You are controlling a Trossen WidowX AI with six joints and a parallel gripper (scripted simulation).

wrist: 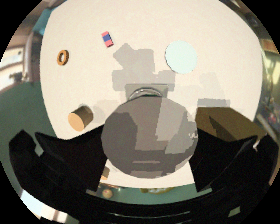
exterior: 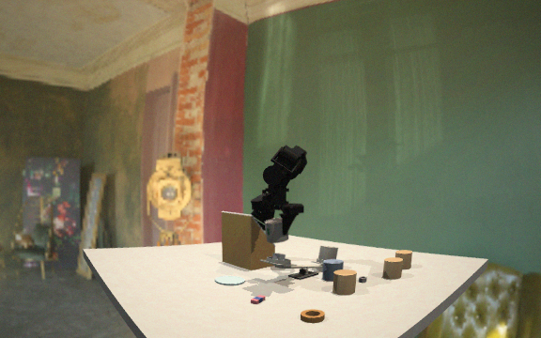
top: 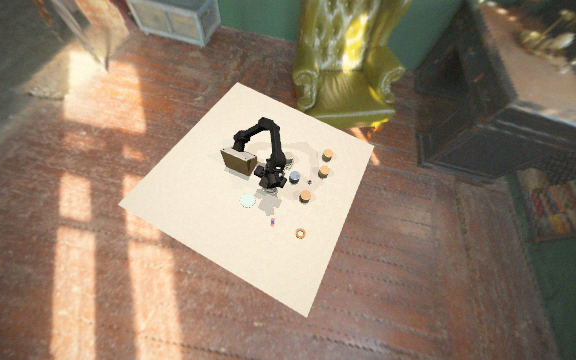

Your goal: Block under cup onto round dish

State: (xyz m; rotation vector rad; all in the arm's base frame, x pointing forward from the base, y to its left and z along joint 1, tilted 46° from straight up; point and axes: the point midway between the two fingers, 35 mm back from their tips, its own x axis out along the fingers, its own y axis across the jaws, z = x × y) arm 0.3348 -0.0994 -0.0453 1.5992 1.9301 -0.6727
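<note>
My gripper tip is 90 mm past the round dish, 120 mm to the left of it and 170 mm above it. Also, from my gripper tip: red-and-blue piece (130 mm ahead, 160 mm to the right, 170 mm below); then black piece (190 mm ahead, 220 mm to the left, 160 mm below); then blue cylinder (80 mm ahead, 200 mm to the left, 130 mm below).
</note>
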